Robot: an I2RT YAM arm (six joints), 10 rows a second.
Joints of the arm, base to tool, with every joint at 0 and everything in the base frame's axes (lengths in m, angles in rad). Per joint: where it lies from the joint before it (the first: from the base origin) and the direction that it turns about. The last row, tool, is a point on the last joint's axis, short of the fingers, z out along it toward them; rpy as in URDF.
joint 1: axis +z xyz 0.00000 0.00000 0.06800
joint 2: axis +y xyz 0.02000 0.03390 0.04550
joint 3: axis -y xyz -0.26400 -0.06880 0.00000
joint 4: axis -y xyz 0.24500 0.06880 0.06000
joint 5: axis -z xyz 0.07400 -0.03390 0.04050
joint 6: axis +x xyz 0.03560 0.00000 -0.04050
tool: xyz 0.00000 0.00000 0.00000 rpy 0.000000 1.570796 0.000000
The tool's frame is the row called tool.
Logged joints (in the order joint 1, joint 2, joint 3, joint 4, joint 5, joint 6), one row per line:
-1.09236 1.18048 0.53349 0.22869 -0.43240 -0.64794
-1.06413 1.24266 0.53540 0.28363 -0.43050 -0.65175
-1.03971 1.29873 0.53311 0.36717 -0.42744 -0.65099
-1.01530 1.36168 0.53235 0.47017 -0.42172 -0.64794
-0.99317 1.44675 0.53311 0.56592 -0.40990 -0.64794
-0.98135 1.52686 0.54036 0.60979 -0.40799 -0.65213
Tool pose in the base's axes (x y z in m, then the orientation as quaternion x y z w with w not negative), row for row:
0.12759 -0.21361 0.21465 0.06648 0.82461 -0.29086 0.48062
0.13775 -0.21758 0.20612 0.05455 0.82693 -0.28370 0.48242
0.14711 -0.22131 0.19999 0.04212 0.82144 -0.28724 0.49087
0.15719 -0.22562 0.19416 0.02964 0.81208 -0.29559 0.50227
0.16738 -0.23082 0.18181 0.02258 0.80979 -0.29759 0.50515
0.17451 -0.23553 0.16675 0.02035 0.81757 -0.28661 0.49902
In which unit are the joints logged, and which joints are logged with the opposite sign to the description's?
The joints are logged in radians. Opposite sign: none.
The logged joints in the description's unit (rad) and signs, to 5 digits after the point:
-1.09236 1.18048 0.53349 0.22869 -0.43240 -0.64794
-1.06413 1.24266 0.53540 0.28363 -0.43050 -0.65175
-1.03971 1.29873 0.53311 0.36717 -0.42744 -0.65099
-1.01530 1.36168 0.53235 0.47017 -0.42172 -0.64794
-0.99317 1.44675 0.53311 0.56592 -0.40990 -0.64794
-0.98135 1.52686 0.54036 0.60979 -0.40799 -0.65213

